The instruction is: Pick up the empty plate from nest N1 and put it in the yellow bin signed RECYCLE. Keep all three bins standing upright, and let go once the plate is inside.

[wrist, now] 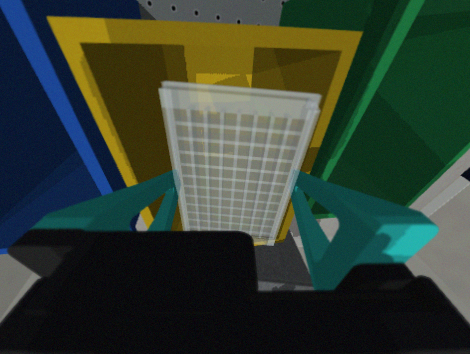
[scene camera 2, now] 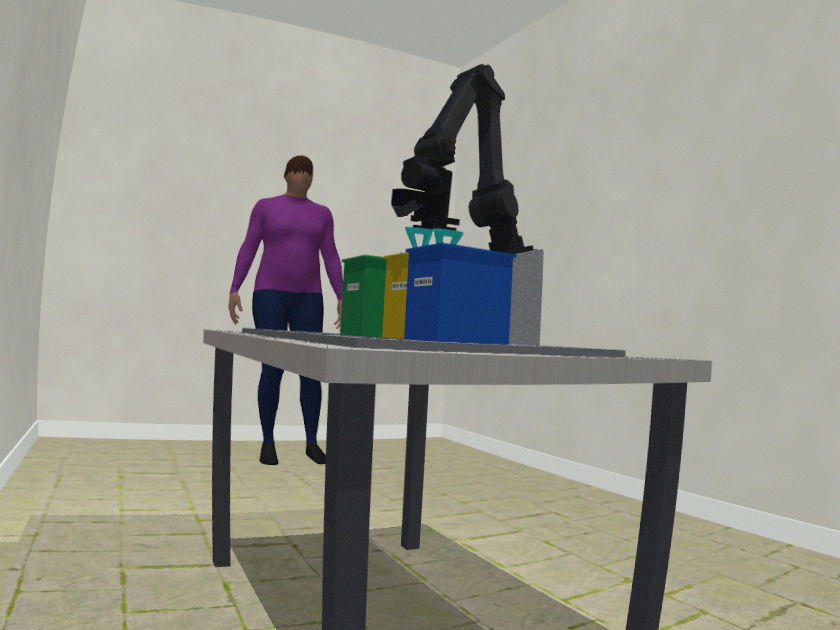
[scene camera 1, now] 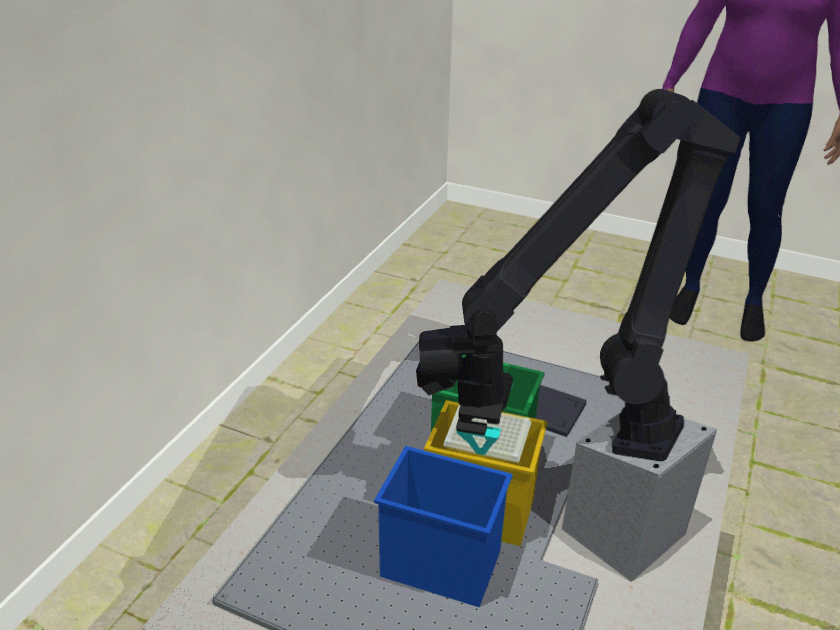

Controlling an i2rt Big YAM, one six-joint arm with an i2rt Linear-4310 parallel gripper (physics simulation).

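Frame: origin at the arm's base, x ahead, y left, z up, level; metres.
Where they show: gripper, fingertip midpoint: (wrist: 234,176) (scene camera 1: 486,434); arm's base, origin of the base link: (scene camera 1: 648,438).
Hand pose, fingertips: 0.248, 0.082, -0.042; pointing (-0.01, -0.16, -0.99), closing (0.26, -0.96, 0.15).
Observation:
Things, the pixels of their top centre, and the offset from my fingertips, as dx, dy, dz. "spot": a spot on its surface instead. Level surfaces: height alone.
- yellow bin, middle of its top: (wrist: 225,186) (scene camera 1: 487,434) (scene camera 2: 433,258) -0.005, +0.007, +0.007
- blue bin, middle of its top: (scene camera 1: 444,486) (scene camera 2: 461,251) -0.003, +0.150, +0.007
- green bin, middle of its top: (wrist: 417,137) (scene camera 1: 487,380) (scene camera 2: 387,261) +0.059, -0.125, +0.007
- grey perforated board, its level: dz -0.173
- dark flat pad, surface spot: (scene camera 1: 566,410) spot: -0.037, -0.322, -0.161
A pale, translucent gridded plate (scene camera 1: 510,436) (wrist: 237,150) lies roughly flat over the mouth of the yellow bin (scene camera 1: 519,508) (scene camera 2: 395,298) (wrist: 210,32), at about rim height. Its end nearest the wrist lies close to the bin's rim; I cannot tell whether they touch. My gripper (scene camera 1: 488,440) (scene camera 2: 434,242) (wrist: 234,176) points down, its teal fingers shut on the plate's two long sides. The yellow bin stands upright between the blue bin (scene camera 1: 434,542) (scene camera 2: 474,298) (wrist: 40,130) and the green bin (scene camera 1: 523,389) (scene camera 2: 363,298) (wrist: 415,100), both upright. The signs are too small to read surely.
The bins stand close together on a grey perforated board (scene camera 1: 271,569). A dark flat pad (scene camera 1: 566,410) lies beyond them. The arm's stone-like pedestal (scene camera 1: 610,501) (scene camera 2: 527,298) stands beside the yellow bin. A person (scene camera 1: 759,67) (scene camera 2: 291,244) stands behind the table (scene camera 2: 515,367).

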